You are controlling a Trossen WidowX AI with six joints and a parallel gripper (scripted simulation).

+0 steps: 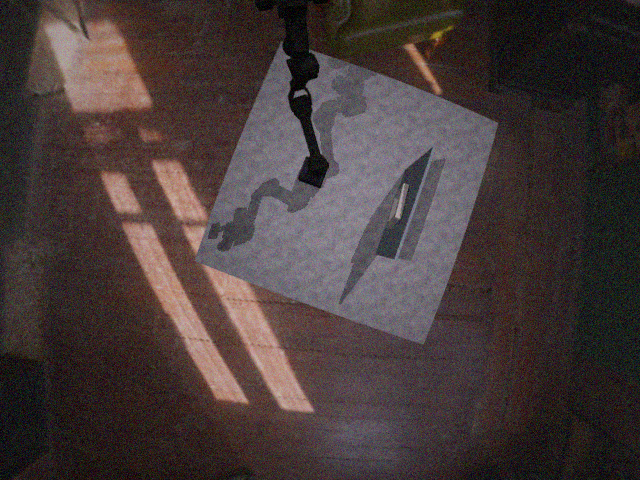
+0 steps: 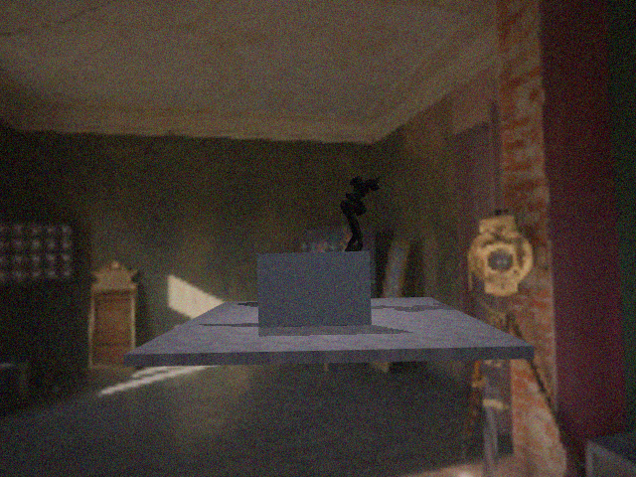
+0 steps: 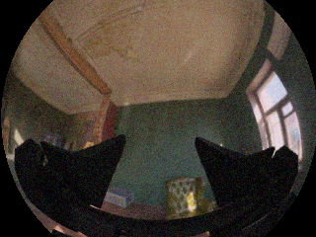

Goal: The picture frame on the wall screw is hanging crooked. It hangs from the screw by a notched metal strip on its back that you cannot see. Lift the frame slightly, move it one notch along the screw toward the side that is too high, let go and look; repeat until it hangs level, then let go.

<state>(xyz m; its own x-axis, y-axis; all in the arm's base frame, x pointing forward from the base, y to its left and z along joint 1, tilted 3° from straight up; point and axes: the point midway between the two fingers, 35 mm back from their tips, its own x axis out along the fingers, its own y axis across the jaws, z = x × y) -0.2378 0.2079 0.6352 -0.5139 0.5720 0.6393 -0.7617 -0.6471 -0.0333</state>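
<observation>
My gripper tip is now 65 cm short of the picture frame, 55 cm above it and 22 cm to the left of it. Also, from my gripper tip: wall panel (66 cm ahead, 57 cm below, 21 cm to the right).
</observation>
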